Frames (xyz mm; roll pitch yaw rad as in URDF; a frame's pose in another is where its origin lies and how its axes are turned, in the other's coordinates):
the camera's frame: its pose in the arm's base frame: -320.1 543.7 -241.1 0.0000 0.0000 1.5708
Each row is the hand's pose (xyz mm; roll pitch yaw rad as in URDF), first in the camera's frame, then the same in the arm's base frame.
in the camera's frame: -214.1 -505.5 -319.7 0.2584 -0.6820 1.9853
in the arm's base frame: 185.4 329.6 -560.8 0.2584 -0.6820 -2.7271
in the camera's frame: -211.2 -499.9 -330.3 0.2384 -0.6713 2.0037
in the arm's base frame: 179.8 332.5 -571.4 0.2384 -0.6713 -2.7087
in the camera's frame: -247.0 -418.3 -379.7 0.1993 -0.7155 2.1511
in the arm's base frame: 98.2 296.7 -620.8 0.1993 -0.7155 -2.5613
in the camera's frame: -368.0 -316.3 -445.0 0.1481 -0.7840 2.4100
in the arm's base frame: -3.8 175.7 -686.1 0.1481 -0.7840 -2.3024
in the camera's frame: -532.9 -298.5 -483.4 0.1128 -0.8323 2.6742
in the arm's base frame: -21.6 10.8 -724.5 0.1128 -0.8323 -2.0382
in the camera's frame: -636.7 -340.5 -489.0 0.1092 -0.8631 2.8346
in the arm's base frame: 20.4 -93.0 -730.1 0.1092 -0.8631 -1.8778
